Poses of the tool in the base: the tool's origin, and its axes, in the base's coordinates. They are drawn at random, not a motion.
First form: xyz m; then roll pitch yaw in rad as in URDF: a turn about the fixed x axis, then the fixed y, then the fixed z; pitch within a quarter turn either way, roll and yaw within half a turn.
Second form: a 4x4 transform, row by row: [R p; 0 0 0 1], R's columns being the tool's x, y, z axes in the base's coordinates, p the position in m. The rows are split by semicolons. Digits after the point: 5 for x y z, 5 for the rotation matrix.
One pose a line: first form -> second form
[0.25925 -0.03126 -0.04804 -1.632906 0.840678 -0.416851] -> 0.60985 -0.70511 0.36181 0.25925; -0.27004 0.24434 0.93133 -0.03126; -0.74510 -0.66567 -0.04140 -0.04804; 0 0 0 1
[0.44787 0.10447 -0.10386 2.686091 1.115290 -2.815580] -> -0.41675 -0.66186 0.62311 0.44787; -0.14089 0.72421 0.67503 0.10447; -0.89804 0.19353 -0.39506 -0.10386; 0 0 0 1
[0.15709 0.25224 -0.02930 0.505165 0.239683 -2.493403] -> -0.77439 0.43675 -0.45779 0.15709; -0.58649 -0.76697 0.26037 0.25224; -0.23739 0.47012 0.85008 -0.02930; 0 0 0 1
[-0.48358 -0.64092 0.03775 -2.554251 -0.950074 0.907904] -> 0.35793 0.93353 -0.02008 -0.48358; 0.45844 -0.15696 0.87475 -0.64092; 0.81346 -0.32231 -0.48415 0.03775; 0 0 0 1
